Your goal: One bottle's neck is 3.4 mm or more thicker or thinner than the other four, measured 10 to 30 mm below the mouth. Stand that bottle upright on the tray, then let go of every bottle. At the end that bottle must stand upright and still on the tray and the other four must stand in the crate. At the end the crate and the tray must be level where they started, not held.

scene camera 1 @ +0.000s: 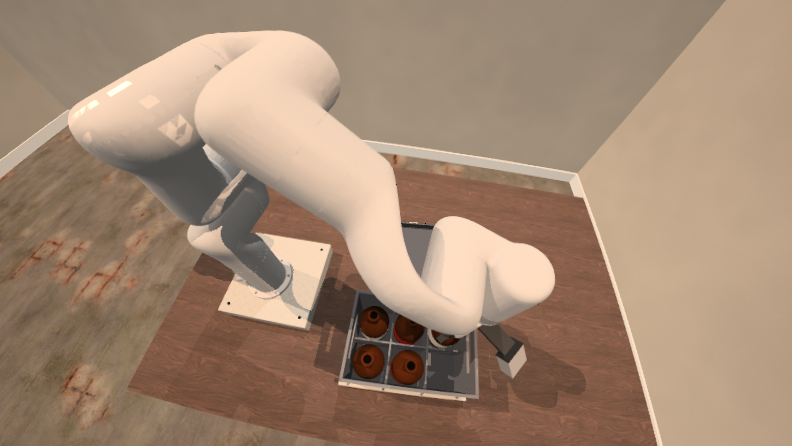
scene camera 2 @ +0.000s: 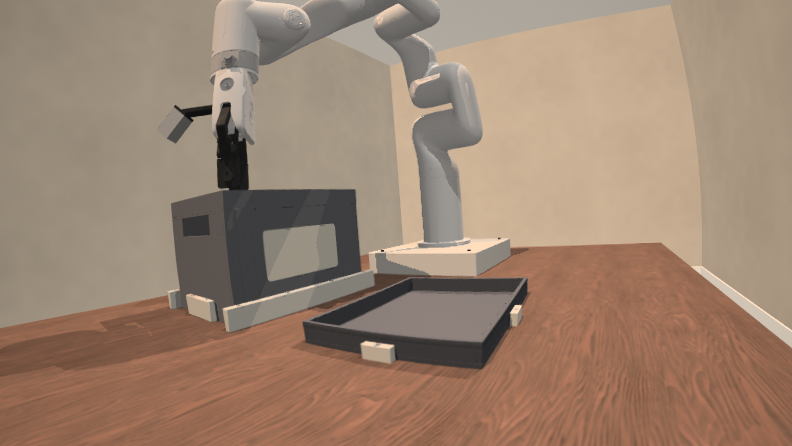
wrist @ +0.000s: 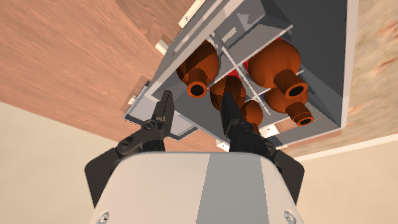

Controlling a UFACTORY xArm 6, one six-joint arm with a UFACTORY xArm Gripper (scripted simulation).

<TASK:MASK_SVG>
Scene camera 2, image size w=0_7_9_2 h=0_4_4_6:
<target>gripper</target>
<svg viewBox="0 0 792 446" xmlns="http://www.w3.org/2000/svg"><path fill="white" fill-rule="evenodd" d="M223 68L215 71L210 76L210 82L214 85L212 105L182 110L175 105L159 125L157 131L166 139L177 143L194 121L191 117L212 115L212 131L218 143L218 188L248 190L249 175L246 140L250 145L255 143L253 84L258 81L258 73L243 67Z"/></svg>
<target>dark grey crate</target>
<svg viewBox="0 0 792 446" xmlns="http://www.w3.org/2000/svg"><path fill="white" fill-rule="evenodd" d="M352 205L340 189L222 190L171 203L182 307L188 309L187 294L214 300L217 320L225 323L223 308L362 272L357 215Z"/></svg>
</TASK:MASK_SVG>
